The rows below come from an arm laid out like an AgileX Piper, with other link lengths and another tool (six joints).
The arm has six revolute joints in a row. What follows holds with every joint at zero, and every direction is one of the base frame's. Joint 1 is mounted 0.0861 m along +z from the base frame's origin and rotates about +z. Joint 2 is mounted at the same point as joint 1 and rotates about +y. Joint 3 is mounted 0.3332 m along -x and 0.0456 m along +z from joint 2 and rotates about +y. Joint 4 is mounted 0.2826 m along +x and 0.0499 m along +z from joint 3 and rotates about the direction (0.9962, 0, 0.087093). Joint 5 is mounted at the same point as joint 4 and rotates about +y. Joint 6 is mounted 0.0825 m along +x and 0.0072 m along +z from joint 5 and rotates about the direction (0.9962, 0, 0.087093). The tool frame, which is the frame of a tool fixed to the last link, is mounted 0.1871 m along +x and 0.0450 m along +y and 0.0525 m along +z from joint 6; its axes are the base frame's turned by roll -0.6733, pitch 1.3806 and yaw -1.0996 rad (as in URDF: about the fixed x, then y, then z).
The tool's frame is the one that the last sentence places.
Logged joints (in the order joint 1, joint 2, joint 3, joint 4, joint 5, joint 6), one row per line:
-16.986, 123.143, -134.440, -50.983, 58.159, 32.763
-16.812, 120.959, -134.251, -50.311, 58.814, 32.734
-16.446, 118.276, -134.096, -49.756, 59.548, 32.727
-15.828, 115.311, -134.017, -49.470, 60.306, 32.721
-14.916, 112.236, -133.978, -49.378, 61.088, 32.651
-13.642, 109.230, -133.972, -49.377, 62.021, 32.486
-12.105, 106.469, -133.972, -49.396, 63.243, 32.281
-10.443, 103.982, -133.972, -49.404, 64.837, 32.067
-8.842, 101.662, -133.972, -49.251, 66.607, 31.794
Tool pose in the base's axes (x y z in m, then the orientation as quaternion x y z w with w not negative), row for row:
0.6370, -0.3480, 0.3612, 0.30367, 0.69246, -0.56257, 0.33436
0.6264, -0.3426, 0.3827, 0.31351, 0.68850, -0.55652, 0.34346
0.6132, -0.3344, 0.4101, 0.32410, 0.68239, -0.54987, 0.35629
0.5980, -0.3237, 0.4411, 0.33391, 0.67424, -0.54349, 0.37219
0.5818, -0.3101, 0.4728, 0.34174, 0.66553, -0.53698, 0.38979
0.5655, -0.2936, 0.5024, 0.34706, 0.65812, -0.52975, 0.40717
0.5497, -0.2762, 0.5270, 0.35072, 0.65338, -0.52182, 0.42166
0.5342, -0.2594, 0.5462, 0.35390, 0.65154, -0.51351, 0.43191
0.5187, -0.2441, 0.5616, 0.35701, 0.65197, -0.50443, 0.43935
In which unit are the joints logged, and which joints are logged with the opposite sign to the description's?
The joints are logged in degrees. Opposite sign: none.
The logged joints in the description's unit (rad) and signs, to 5 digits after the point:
-0.29646, 2.14925, -2.34642, -0.88982, 1.01507, 0.57182
-0.29342, 2.11113, -2.34312, -0.87809, 1.02650, 0.57132
-0.28704, 2.06431, -2.34042, -0.86841, 1.03931, 0.57119
-0.27625, 2.01256, -2.33904, -0.86341, 1.05254, 0.57109
-0.26033, 1.95889, -2.33836, -0.86181, 1.06619, 0.56987
-0.23810, 1.90642, -2.33825, -0.86179, 1.08247, 0.56699
-0.21127, 1.85823, -2.33825, -0.86212, 1.10380, 0.56341
-0.18226, 1.81483, -2.33825, -0.86226, 1.13162, 0.55967
-0.15432, 1.77434, -2.33825, -0.85959, 1.16251, 0.55491

